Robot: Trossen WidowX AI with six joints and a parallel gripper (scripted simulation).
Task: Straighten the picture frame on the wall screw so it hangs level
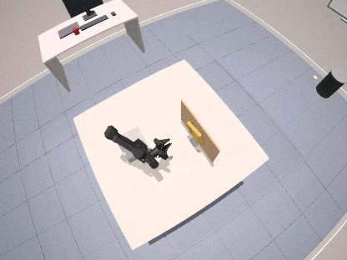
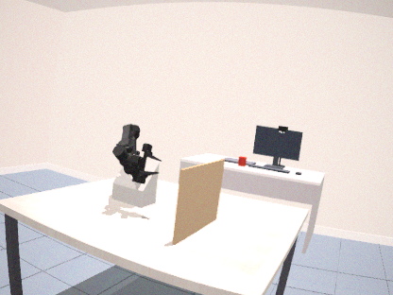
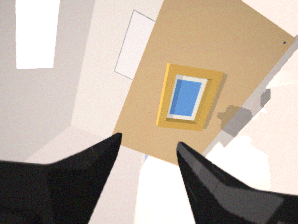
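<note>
Now: the picture frame 20 cm ahead of my gripper tip, 9 cm below it and 4 cm to the right of it. Also, from my gripper tip: wall board (21 cm ahead, 10 cm below, 4 cm to the right).
</note>
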